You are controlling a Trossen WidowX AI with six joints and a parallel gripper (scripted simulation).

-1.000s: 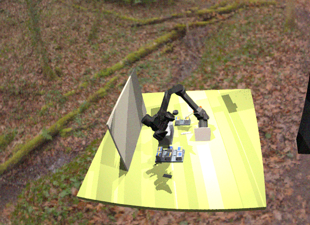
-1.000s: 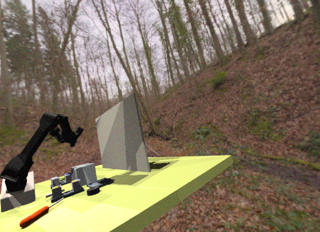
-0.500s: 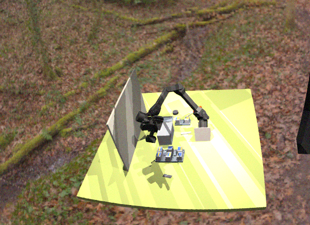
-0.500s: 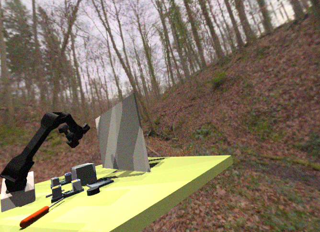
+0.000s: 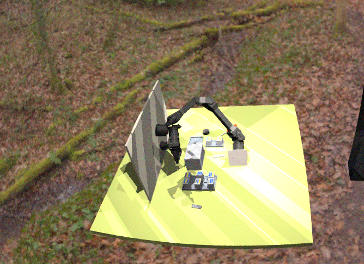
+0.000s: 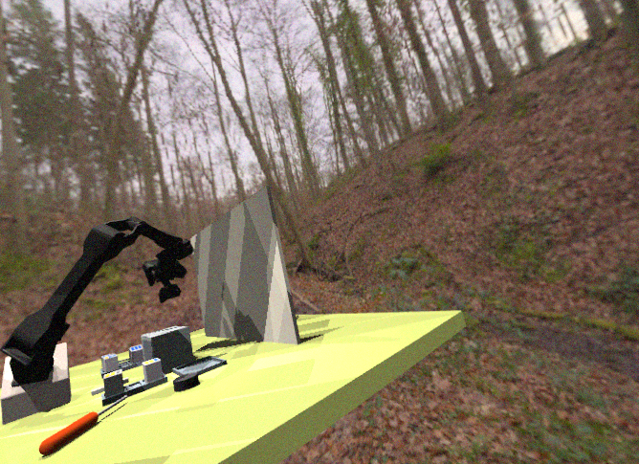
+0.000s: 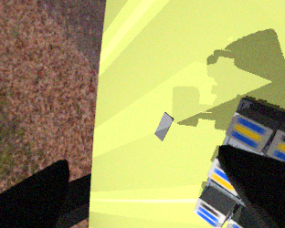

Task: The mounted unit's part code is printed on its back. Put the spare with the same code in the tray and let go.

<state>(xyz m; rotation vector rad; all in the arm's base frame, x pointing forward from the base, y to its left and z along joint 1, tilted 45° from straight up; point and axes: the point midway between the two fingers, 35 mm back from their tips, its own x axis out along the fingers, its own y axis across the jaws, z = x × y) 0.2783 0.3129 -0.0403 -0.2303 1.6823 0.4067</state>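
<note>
Now: gripper tip 43 cm to the left of the grey rack, 21 cm above it and 9 cm past it. The rest, counted from my gripper tip: tall grey panel 23 cm ahead, 20 cm to the right; then mounted unit 23 cm to the right, 17 cm below; then white stick 30 cm to the right, 22 cm below, 14 cm behind.
</note>
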